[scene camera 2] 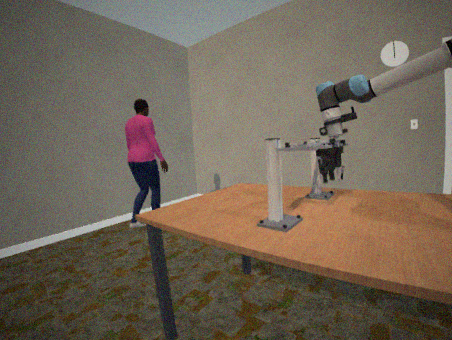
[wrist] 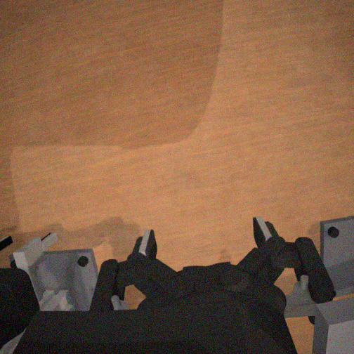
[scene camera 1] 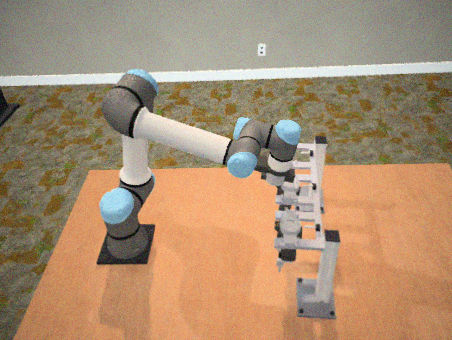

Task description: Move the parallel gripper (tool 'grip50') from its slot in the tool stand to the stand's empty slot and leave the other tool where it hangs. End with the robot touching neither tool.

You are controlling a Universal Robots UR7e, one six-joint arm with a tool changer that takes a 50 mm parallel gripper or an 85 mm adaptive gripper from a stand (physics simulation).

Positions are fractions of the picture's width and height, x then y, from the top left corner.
Labels:
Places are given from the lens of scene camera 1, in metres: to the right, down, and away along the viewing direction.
parallel gripper (scene camera 1: 0.64, 0.67): 0.19, 0.17, 1.20
tool stand (scene camera 1: 0.70, 0.88): 0.29, 0.42, 1.35
The marked spots on the tool stand and the parallel gripper are 0.31 m apart.

